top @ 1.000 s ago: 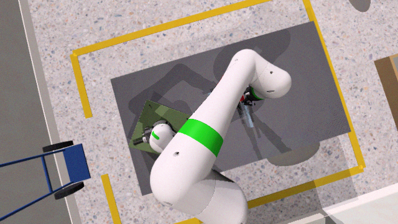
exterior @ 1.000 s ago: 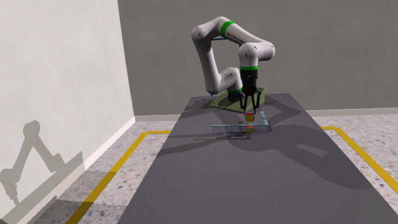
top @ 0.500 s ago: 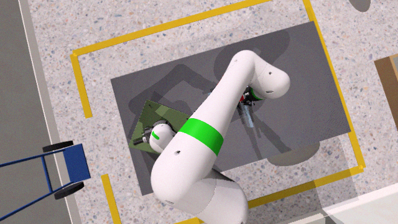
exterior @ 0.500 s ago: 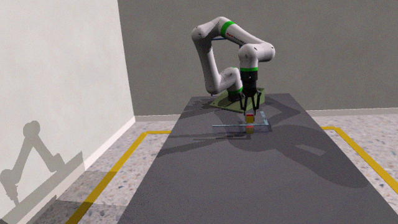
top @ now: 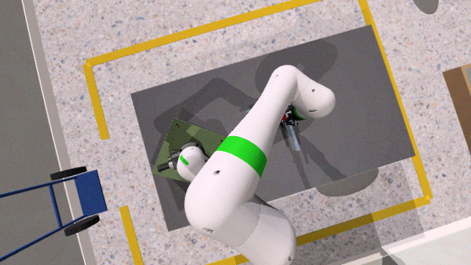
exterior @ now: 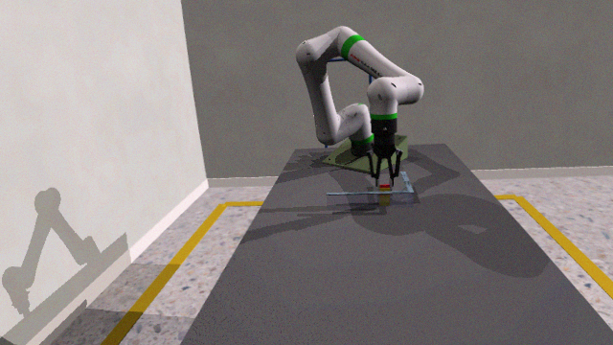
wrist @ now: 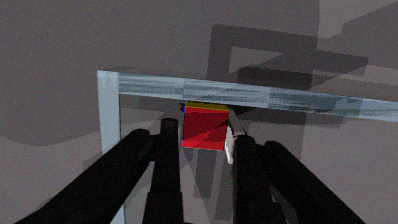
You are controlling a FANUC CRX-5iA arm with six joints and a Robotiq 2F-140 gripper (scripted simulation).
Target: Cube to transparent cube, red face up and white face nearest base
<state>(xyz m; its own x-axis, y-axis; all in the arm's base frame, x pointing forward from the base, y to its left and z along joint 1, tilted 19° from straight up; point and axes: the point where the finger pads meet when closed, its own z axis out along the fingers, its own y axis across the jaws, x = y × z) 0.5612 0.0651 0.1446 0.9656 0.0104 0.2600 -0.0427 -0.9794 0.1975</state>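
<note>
Right now the transparent cube is 50 mm below my hand. Also, from my hand: rail: 30 mm ahead, 60 mm to the right, 30 mm below.
</note>
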